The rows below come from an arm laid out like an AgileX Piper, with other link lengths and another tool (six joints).
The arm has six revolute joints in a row. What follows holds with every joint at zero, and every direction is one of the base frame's.
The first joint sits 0.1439 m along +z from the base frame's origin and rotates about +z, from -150 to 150 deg.
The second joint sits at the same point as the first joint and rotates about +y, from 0 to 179.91 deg.
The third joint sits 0.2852 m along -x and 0.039 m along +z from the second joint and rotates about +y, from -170 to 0 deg.
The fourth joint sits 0.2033 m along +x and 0.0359 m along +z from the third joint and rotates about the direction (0.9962, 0, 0.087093), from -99.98 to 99.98 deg.
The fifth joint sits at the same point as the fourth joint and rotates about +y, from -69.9 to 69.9 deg.
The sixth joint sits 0.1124 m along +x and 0.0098 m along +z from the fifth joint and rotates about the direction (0.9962, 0, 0.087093), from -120 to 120 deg.
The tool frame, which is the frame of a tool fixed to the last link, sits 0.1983 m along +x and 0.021 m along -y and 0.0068 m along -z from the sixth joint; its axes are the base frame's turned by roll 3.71, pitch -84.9 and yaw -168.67 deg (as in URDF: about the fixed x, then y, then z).
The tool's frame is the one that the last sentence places.
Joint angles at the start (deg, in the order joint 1, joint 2, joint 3, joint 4, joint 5, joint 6):
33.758, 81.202, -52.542, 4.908, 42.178, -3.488
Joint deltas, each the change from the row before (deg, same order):
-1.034, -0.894, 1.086, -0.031, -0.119, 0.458
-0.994, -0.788, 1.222, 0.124, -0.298, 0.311
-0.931, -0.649, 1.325, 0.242, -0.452, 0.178
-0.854, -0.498, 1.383, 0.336, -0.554, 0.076
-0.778, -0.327, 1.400, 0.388, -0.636, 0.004
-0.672, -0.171, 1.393, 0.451, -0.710, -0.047
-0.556, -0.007, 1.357, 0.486, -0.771, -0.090
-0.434, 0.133, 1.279, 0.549, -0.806, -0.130
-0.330, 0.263, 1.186, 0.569, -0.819, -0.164
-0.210, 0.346, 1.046, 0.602, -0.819, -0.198
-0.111, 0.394, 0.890, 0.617, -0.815, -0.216
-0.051, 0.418, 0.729, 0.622, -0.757, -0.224
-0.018, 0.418, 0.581, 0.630, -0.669, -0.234
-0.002, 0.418, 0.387, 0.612, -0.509, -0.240
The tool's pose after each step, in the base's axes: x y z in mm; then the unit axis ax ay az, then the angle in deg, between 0 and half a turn. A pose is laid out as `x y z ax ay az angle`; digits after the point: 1 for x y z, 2 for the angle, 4 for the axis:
246.4 154.7 71.8 -0.9414 -0.2974 -0.1589 155.72
244.2 148.0 69.9 -0.9450 -0.2856 -0.1596 155.75
241.6 142.1 66.9 -0.9482 -0.2747 -0.1593 155.75
238.5 136.8 63.2 -0.9514 -0.2645 -0.1579 155.71
235.1 132.0 58.7 -0.9544 -0.2550 -0.1555 155.67
231.4 128.0 53.7 -0.9572 -0.2462 -0.1522 155.60
227.6 124.7 48.3 -0.9598 -0.2384 -0.1481 155.52
223.7 122.2 42.8 -0.9622 -0.2313 -0.1436 155.40
219.9 120.3 37.3 -0.9644 -0.2252 -0.1388 155.28
216.5 119.3 32.2 -0.9662 -0.2200 -0.1341 155.12
213.7 119.1 27.7 -0.9677 -0.2158 -0.1303 154.93
211.3 119.4 23.8 -0.9689 -0.2122 -0.1270 154.72
209.4 120.0 20.4 -0.9700 -0.2089 -0.1241 154.49
208.0 121.0 17.8 -0.9710 -0.2061 -0.1215 154.26

